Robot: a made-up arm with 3 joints.
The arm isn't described. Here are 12 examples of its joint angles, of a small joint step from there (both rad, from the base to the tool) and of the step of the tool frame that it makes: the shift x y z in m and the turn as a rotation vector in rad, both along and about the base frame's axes.
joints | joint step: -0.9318 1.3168 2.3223 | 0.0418 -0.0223 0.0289
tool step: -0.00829 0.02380 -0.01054 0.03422 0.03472 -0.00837
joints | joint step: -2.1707 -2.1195 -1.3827 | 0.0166 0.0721 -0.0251
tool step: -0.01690 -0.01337 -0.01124 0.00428 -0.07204 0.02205
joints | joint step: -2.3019 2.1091 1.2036 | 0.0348 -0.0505 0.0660
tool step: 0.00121 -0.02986 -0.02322 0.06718 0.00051 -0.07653
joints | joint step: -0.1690 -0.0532 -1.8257 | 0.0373 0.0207 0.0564
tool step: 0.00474 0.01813 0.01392 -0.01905 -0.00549 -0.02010
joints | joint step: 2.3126 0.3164 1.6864 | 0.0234 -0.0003 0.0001
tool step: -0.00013 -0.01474 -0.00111 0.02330 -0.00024 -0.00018
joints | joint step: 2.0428 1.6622 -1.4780 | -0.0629 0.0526 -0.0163
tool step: 0.00456 0.02316 -0.02020 -0.06480 0.05449 0.00779
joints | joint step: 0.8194 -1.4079 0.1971 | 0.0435 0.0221 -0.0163
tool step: -0.00059 0.01268 0.01616 0.04632 0.02718 -0.00276
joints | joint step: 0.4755 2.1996 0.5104 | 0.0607 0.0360 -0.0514
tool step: -0.00663 0.00125 0.00105 0.02971 -0.01844 -0.05136
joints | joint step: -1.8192 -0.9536 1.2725 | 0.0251 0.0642 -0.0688
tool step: 0.00641 0.00262 -0.04106 0.06669 -0.07521 -0.03830
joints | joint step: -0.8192 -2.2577 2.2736 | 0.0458 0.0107 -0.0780
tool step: -0.01042 0.00248 -0.01916 -0.00335 0.03472 -0.05077
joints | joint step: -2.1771 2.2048 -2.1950 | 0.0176 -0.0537 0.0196
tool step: 0.00083 -0.00813 -0.01756 0.02878 0.03534 -0.04352
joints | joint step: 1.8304 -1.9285 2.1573 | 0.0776 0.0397 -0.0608
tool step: -0.01663 0.00097 0.04367 0.05741 0.02107 0.06651
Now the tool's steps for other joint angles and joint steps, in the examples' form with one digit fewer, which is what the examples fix.
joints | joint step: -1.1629 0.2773 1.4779 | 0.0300 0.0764 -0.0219
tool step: 0.0346 0.0212 -0.0054 0.0508 -0.0725 -0.0252
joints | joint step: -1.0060 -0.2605 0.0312 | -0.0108 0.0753 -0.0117
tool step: 0.0288 0.0045 -0.0143 0.0006 -0.0624 -0.0422
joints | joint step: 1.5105 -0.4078 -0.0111 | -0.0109 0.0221 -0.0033
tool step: 0.0074 0.0043 0.0036 -0.0079 0.0221 -0.0002
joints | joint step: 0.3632 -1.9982 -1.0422 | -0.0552 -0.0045 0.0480
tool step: -0.0037 -0.0171 0.0069 -0.0352 -0.0427 -0.0101
